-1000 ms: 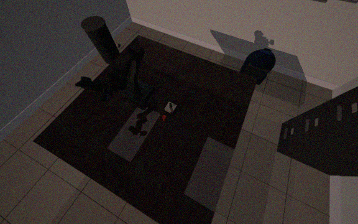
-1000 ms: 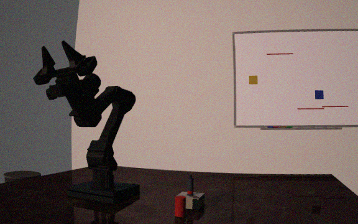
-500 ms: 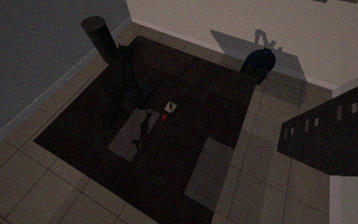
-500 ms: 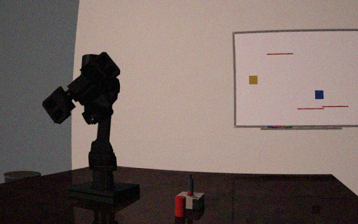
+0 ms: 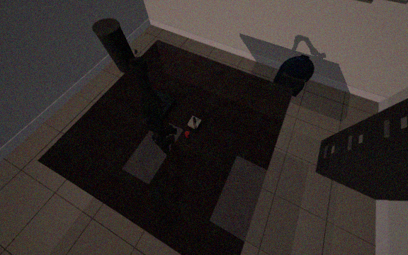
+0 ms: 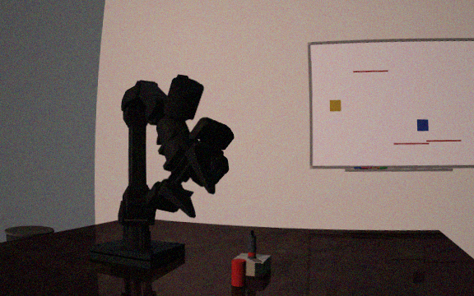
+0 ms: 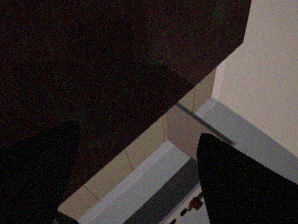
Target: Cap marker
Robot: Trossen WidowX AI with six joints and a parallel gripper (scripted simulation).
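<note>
Now: the red cap 2 cm behind my gripper tip, 19 cm to the left of it and 16 cm below it. From my gripper tip the other things lie so: pale holder block 3 cm behind, 30 cm to the left, 17 cm below.
</note>
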